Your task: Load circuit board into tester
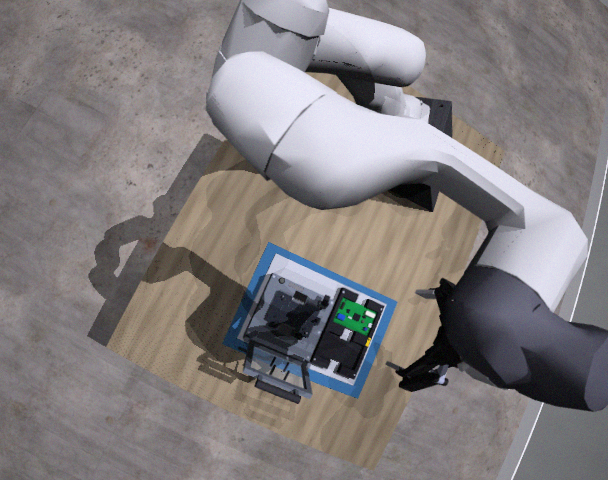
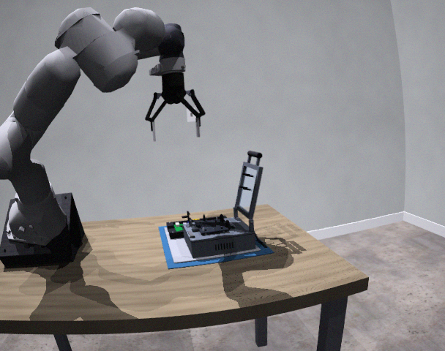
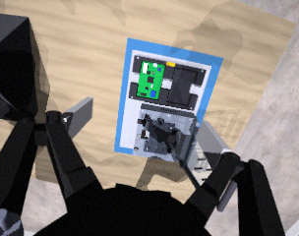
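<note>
The green circuit board is 31 cm below my hand. From my hand the other things lie so: tester lid (19 cm ahead, 17 cm to the right, 15 cm below); tester (22 cm below, 13 cm to the right, 9 cm ahead).
</note>
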